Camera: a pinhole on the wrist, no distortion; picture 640 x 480 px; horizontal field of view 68.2 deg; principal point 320.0 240.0 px. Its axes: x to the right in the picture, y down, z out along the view. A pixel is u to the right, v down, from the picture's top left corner.
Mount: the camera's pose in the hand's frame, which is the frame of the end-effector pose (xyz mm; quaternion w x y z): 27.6 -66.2 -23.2 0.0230 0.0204 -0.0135 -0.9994
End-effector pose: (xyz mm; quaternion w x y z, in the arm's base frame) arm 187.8 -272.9 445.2 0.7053 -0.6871 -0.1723 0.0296
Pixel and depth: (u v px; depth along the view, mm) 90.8 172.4 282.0
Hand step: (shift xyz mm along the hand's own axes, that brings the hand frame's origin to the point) 150.6 -12.2 262.8
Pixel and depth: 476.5 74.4 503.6
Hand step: -167.7 115.4 468.2
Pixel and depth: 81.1 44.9 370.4
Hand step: 192.2 104.8 350.0
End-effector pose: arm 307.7 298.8 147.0 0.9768 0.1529 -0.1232 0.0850
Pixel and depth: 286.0 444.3 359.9
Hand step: 45.6 -211.0 341.7
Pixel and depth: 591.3 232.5 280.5
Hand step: -144.9 -61.9 250.4
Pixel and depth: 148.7 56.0 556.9
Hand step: 196.2 174.2 535.1
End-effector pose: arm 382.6 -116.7 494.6 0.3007 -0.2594 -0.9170 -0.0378
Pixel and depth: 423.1 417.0 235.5
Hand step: -29.4 -150.5 212.4
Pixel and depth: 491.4 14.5 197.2
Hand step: -56.2 29.6 168.3
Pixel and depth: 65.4 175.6 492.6
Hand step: 269.0 26.0 477.6
